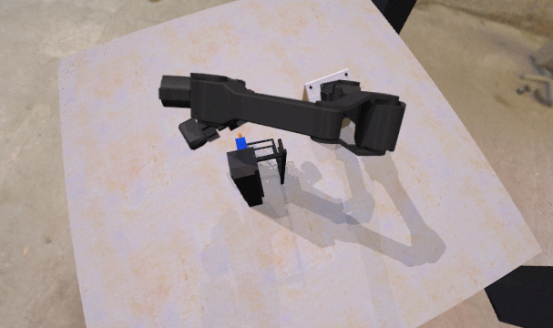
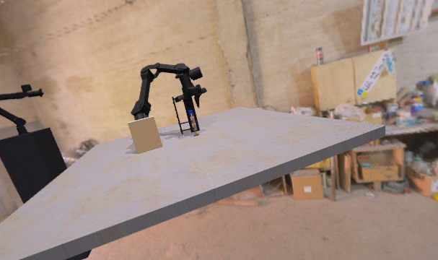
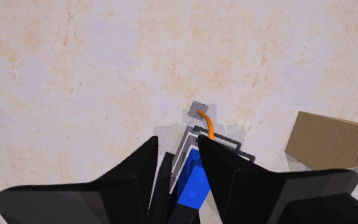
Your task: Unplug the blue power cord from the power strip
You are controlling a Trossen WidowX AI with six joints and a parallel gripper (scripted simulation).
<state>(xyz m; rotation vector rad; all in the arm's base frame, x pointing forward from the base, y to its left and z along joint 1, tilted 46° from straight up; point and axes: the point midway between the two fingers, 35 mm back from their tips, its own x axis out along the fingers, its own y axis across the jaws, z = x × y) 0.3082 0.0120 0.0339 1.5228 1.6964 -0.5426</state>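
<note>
The blue plug lies 3 cm behind my gripper tip, 7 cm to the left of it and 1 cm below it.
</note>
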